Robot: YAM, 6 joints.
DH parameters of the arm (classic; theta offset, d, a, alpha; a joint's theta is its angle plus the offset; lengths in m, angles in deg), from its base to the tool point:
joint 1: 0 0.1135 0.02 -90
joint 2: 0 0 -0.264 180
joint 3: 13.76 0 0.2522 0
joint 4: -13.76 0 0.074 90
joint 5: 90 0 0 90
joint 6: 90 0.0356 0 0
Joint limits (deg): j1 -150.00..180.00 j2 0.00..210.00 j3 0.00..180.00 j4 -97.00..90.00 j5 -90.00..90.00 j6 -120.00..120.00
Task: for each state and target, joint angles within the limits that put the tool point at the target. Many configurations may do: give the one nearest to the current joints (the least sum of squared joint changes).
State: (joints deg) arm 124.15 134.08 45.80 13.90 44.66 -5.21
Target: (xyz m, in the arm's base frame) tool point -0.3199 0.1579 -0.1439
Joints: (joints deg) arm 157.25 161.04 69.77 19.44 38.03 -5.21
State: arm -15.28 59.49 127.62 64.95 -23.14 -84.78
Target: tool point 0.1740 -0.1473 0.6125
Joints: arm -43.36 84.12 101.57 62.37 -20.30 -84.78
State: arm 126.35 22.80 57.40 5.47 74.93 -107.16
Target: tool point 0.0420 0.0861 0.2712
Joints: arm 85.49 18.12 22.16 -5.10 80.41 -107.16
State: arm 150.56 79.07 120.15 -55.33 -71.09 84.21
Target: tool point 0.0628 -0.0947 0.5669
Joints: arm 141.13 43.10 123.04 -65.13 -74.59 84.21
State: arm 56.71 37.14 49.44 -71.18 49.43 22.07
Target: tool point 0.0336 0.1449 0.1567
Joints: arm 85.83 68.43 30.97 -56.47 40.19 22.07
